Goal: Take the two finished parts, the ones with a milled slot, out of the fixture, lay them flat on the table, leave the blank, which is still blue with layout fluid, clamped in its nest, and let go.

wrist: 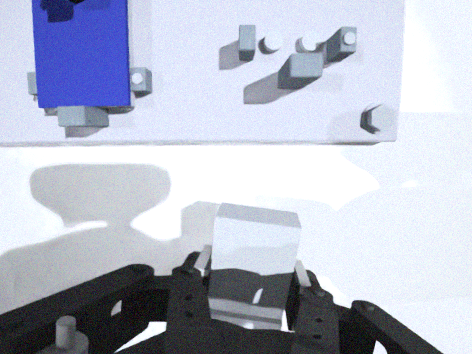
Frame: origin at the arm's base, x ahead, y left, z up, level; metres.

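Where they show: gripper, fingertip midpoint: (pixel 250 268).
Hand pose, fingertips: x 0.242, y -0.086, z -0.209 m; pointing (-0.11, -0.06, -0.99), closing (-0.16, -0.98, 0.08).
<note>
After its pixels a point has its place.
My gripper (pixel 250 268) {x 0.241, y -0.087, z -0.209 m} is shut on a pale metal finished part (pixel 256 242) {x 0.267, y -0.089, z -0.186 m}, with one finger on each side of it. A darker groove-like band crosses the part near its lower end. The part is over the white table (pixel 280 170) {x 0.292, y -0.108, z -0.239 m}, off the near edge of the fixture plate (pixel 185 100) {x 0.336, y -0.053, z -0.224 m}; its height above the table is hard to tell. The blue blank (pixel 82 60) {x 0.357, y -0.003, z -0.208 m} sits in its nest on the plate at the upper left, with a dark clamp tip (pixel 75 1) {x 0.386, y -0.002, z -0.206 m} over it at the frame's top edge. The other finished part does not show in this view.
On the plate's right side stand grey locator blocks (pixel 306 66) {x 0.345, y -0.111, z -0.186 m} and round pins (pixel 272 41) {x 0.365, y -0.101, z -0.218 m} with no part among them. A hex bolt head (pixel 381 119) {x 0.323, y -0.161, z -0.217 m} is near the plate's corner. Grey blocks (pixel 141 80) {x 0.346, y -0.033, z -0.210 m} flank the blank. Broad shadows lie on the table.
</note>
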